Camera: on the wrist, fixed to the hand. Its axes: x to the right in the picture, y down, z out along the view.
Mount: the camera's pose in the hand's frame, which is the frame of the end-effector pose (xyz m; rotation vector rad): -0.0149 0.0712 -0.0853 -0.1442 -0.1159 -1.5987
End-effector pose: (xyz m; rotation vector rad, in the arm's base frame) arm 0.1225 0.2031 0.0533 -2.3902 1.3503 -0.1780
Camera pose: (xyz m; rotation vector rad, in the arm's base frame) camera 0.0328 0.1599 0.1048 -2.8817 -0.8548 -0.3259
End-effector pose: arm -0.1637 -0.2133 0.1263 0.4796 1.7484 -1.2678
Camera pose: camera -0.1408 -0.1055 0.1058 1.3353 -1.9969 2.0032
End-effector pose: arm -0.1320 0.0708 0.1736 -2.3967 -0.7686 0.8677
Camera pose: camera -0.0588 -0.0110 0.1963 -1.0630 -2.2423 0.2020
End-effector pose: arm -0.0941 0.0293 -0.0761 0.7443 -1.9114 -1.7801
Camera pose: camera -0.0356 -0.0242 0.0032 -1.6506 0.6662 1.7093
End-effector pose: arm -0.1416 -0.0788 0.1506 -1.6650 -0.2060 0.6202
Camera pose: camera -0.1258 -0.1734 0.0926 -1.0896 -1.4793 -0.5357
